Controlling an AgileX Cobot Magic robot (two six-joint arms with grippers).
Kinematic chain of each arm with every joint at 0, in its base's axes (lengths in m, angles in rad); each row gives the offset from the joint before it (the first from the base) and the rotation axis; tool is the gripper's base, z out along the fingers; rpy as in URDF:
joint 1: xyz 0 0 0.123 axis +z
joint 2: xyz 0 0 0 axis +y
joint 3: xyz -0.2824 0 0.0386 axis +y
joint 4: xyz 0.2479 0 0.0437 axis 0.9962 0 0.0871
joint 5: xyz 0 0 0 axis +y
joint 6: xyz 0.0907 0 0.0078 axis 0.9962 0 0.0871
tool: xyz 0 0 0 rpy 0 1.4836 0
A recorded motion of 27 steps. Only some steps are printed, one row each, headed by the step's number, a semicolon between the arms.
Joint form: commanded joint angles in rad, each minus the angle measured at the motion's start. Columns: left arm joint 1, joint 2, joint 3, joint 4, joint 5, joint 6; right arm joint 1, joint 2, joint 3, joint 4, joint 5, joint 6.
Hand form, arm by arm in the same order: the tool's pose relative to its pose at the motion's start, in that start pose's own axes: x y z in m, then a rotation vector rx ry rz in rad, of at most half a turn. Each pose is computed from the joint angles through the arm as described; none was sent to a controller.
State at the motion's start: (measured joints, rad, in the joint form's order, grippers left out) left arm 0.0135 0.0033 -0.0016 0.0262 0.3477 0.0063; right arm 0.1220 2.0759 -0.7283 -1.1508 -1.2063 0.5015
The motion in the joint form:
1: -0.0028 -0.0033 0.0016 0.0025 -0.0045 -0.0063; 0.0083 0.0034 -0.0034 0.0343 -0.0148 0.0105
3: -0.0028 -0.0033 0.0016 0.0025 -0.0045 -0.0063; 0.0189 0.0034 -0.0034 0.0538 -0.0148 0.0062
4: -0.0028 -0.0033 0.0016 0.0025 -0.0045 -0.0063; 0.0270 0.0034 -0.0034 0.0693 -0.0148 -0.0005
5: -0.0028 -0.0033 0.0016 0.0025 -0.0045 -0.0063; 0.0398 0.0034 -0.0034 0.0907 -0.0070 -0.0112
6: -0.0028 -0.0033 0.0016 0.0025 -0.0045 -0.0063; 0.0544 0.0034 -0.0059 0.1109 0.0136 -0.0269
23: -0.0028 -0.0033 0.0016 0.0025 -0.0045 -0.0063; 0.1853 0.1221 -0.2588 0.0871 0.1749 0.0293
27: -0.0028 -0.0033 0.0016 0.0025 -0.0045 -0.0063; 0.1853 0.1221 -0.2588 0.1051 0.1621 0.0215
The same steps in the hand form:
1: 0.0000 -0.0001 -0.0001 0.0018 -0.0063 -0.0032; -0.0023 -0.0008 0.0024 0.0130 -0.0268 0.0207
3: 0.0000 -0.0001 -0.0001 0.0018 -0.0063 -0.0032; -0.0031 0.0001 0.0047 0.0189 -0.0333 0.0211
4: 0.0000 -0.0001 -0.0001 0.0018 -0.0063 -0.0032; -0.0038 0.0008 0.0065 0.0240 -0.0385 0.0181
5: 0.0000 -0.0001 -0.0001 0.0018 -0.0063 -0.0032; -0.0040 0.0019 0.0094 0.0333 -0.0383 0.0126
6: 0.0000 -0.0001 -0.0001 0.0018 -0.0063 -0.0032; -0.0037 0.0025 0.0129 0.0458 -0.0270 -0.0004
23: 0.0000 -0.0001 -0.0001 0.0018 -0.0063 -0.0032; -0.0078 -0.0134 0.0769 -0.0062 0.0639 -0.0900
27: 0.0000 -0.0001 -0.0001 0.0018 -0.0063 -0.0032; -0.0096 -0.0139 0.0770 -0.0001 0.0447 -0.0888

